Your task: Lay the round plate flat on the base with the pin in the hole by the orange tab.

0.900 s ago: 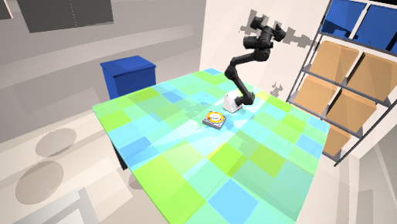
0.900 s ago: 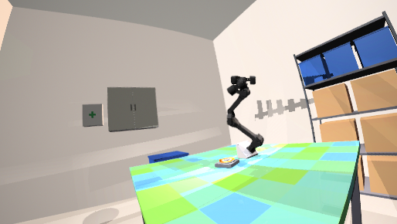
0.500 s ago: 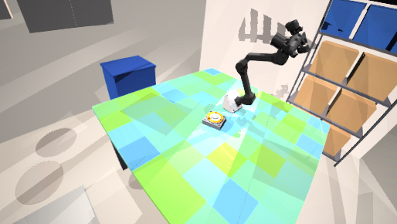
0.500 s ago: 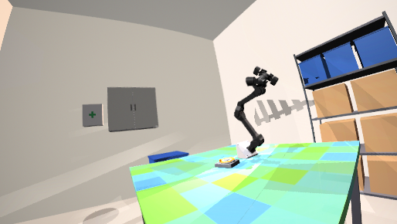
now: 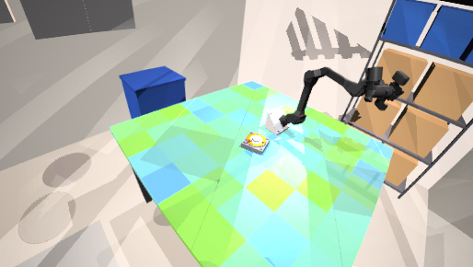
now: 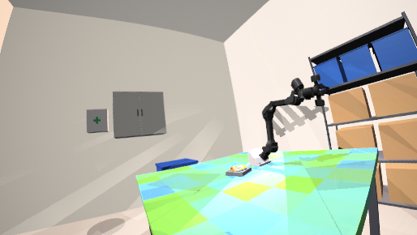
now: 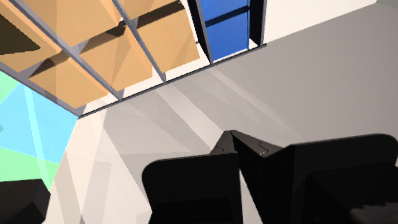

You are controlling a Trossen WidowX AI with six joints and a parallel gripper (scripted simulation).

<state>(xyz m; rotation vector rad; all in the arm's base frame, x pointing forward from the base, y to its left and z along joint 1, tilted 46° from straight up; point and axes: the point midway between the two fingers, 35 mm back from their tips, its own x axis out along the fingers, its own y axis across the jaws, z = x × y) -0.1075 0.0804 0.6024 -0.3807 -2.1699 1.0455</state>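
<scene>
Right now my gripper tip is 540 mm to the left of the grey square base, 410 mm above it and 340 mm short of it.
</scene>
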